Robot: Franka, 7 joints.
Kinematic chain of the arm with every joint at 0, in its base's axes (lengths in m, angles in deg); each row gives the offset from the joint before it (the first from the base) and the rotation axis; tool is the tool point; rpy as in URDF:
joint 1: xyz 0 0 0.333 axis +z
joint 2: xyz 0 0 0 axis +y
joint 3: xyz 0 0 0.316 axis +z
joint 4: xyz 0.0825 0 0 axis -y
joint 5: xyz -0.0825 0 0.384 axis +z
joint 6: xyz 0 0 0 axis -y
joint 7: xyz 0.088 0 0 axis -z
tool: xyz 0 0 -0.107 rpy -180 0 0
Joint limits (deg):
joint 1: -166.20..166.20
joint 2: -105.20..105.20
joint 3: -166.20..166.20
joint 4: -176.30..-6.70
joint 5: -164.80..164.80
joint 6: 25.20..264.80
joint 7: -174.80..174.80
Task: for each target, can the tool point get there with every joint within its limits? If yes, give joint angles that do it. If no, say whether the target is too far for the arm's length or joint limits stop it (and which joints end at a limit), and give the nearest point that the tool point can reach.
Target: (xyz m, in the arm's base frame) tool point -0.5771 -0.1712 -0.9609
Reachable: no: too far | nearest point -0.4097 -0.1215 -0.3409 | short by 0.644 m
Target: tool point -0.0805 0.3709 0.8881
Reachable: yes | joints 21.35 -48.62 40.17 -91.62 -7.22 113.62 -61.03
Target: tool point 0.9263 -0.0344 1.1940
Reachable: no: too far | nearest point 0.6281 -0.0233 0.9169 | short by 0.407 m
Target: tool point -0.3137 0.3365 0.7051
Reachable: yes | joints 46.48 69.91 131.66 -114.59 -61.99 115.73 16.59
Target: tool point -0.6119 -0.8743 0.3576
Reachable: no: too far | nearest point -0.4918 -0.7027 0.3528 | short by 0.210 m
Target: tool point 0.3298 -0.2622 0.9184
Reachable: yes | joints 102.54 6.06 -130.46 -76.50 -114.56 63.24 -121.94
